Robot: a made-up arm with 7 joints.
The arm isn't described. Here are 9 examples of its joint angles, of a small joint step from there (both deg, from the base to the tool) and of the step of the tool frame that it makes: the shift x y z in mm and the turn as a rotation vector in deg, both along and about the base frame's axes.
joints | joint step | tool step
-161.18 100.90 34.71 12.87 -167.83 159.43 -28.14 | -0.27 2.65 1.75 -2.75 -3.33 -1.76 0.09 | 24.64 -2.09 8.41 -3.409 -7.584 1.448
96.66 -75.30 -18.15 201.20 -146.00 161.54 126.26 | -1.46 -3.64 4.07 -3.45 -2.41 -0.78 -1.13 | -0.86 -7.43 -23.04 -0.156 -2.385 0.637
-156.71 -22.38 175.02 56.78 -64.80 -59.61 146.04 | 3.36 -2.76 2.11 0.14 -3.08 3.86 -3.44 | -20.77 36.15 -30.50 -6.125 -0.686 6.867
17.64 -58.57 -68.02 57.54 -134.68 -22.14 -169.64 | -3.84 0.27 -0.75 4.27 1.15 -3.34 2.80 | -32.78 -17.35 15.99 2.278 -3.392 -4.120
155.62 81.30 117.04 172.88 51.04 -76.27 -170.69 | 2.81 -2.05 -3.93 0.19 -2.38 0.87 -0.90 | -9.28 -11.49 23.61 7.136 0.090 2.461
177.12 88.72 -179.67 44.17 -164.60 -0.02 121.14 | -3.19 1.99 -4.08 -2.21 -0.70 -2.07 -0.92 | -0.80 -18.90 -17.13 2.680 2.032 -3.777
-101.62 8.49 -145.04 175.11 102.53 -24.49 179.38 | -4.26 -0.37 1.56 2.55 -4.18 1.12 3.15 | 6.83 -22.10 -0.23 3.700 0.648 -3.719
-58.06 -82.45 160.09 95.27 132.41 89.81 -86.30 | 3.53 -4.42 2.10 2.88 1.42 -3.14 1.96 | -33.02 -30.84 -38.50 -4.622 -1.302 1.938
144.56 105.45 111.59 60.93 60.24 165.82 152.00 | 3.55 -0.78 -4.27 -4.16 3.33 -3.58 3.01 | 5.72 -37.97 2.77 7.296 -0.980 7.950
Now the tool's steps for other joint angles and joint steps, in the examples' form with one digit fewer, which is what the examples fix.
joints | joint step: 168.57 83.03 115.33 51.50 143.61 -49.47 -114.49 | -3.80 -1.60 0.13 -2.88 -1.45 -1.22 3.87
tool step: -6.4 19.0 -5.1 3.81 2.76 -2.86
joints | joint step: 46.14 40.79 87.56 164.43 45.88 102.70 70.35 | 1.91 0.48 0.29 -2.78 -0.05 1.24 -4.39
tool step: -25.5 12.7 -9.3 2.81 -1.25 4.14
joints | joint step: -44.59 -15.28 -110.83 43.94 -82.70 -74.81 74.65 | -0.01 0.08 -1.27 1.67 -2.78 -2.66 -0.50
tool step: -1.0 9.1 4.1 -1.18 2.78 1.94
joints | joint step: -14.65 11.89 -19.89 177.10 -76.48 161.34 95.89 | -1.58 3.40 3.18 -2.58 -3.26 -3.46 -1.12
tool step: 34.4 -20.9 0.2 -0.50 7.06 0.26
